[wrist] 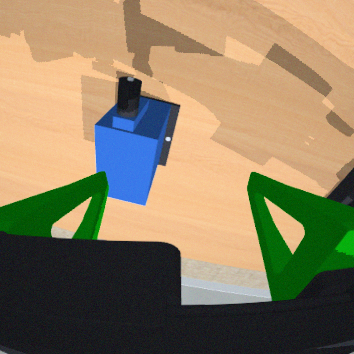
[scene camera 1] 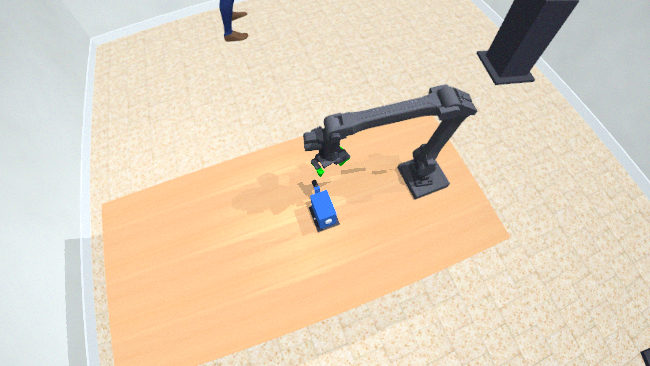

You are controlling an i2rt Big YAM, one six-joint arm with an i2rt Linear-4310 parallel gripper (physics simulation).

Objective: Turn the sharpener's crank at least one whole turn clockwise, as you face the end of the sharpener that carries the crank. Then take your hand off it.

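The blue sharpener stands upright on its dark base near the middle of the table. Its crank shows at the end nearer my gripper, with a blue arm and a black handle that sticks out from that end. A pale round spot shows on the opposite end in the scene view. My gripper is open and empty, with green fingers wide apart. It hangs above the table, beyond the crank end in the scene view, apart from the handle. In the wrist view the sharpener lies up and left of the midpoint between the fingertips.
The wooden table carries the arm's square base to the right of the sharpener. The arm reaches over the table's back part. A dark pillar and a person's legs stand on the floor beyond the table.
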